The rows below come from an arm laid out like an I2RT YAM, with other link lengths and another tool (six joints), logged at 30 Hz.
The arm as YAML. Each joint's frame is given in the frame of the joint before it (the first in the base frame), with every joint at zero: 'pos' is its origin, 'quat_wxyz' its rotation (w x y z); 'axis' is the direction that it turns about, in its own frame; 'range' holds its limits. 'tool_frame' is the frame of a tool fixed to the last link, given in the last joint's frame.
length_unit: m
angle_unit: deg
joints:
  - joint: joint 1
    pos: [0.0, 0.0, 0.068]
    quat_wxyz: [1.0, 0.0, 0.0, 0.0]
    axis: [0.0, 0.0, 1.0]
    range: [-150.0, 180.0]
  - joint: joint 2
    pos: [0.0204, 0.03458, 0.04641]
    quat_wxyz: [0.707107, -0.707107, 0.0, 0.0]
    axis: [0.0, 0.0, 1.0]
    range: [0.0, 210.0]
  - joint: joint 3
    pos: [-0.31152, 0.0, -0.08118]
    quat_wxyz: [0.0, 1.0, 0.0, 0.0]
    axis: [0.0, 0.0, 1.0]
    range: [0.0, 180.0]
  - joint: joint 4
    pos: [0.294, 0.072, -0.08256]
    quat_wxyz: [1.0, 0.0, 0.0, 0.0]
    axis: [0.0, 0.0, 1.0]
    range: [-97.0, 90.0]
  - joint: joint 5
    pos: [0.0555, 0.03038, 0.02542]
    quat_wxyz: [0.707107, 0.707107, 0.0, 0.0]
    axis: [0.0, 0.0, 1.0]
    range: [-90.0, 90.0]
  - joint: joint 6
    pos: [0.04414, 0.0, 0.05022]
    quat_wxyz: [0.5, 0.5, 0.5, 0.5]
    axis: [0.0, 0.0, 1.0]
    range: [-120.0, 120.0]
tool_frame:
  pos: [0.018, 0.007, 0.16]
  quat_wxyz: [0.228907, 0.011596, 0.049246, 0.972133]
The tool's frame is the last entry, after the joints.
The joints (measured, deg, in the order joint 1, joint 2, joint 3, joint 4, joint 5, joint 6), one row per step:
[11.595 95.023 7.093 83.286 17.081 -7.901]
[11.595 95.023 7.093 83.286 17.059 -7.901]
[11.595 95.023 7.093 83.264 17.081 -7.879]
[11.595 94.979 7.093 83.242 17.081 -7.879]
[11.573 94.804 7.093 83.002 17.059 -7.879]
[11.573 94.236 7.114 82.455 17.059 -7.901]
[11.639 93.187 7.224 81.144 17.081 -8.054]
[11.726 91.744 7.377 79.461 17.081 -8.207]
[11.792 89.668 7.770 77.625 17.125 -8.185]
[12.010 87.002 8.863 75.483 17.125 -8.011]
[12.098 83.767 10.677 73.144 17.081 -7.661]
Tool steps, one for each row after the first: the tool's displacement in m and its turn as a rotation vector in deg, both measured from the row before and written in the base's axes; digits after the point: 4 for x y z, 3 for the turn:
[0.0000 0.0001 0.0000 0.002 0.000 0.022]
[0.0000 -0.0001 -0.0001 0.016 0.019 -0.024]
[0.0000 0.0000 0.0002 0.004 -0.022 0.000]
[-0.0001 -0.0001 0.0001 -0.011 0.064 0.000]
[-0.0001 0.0000 0.0013 -0.013 -0.039 0.002]
[0.0000 0.0004 0.0016 -0.184 0.163 0.056]
[0.0001 0.0006 0.0027 -0.169 0.100 0.099]
[0.0013 0.0006 0.0074 0.147 -0.622 0.020]
[0.0046 0.0025 0.0144 0.506 -1.598 0.208]
[0.0072 0.0023 0.0226 0.916 -2.681 0.124]

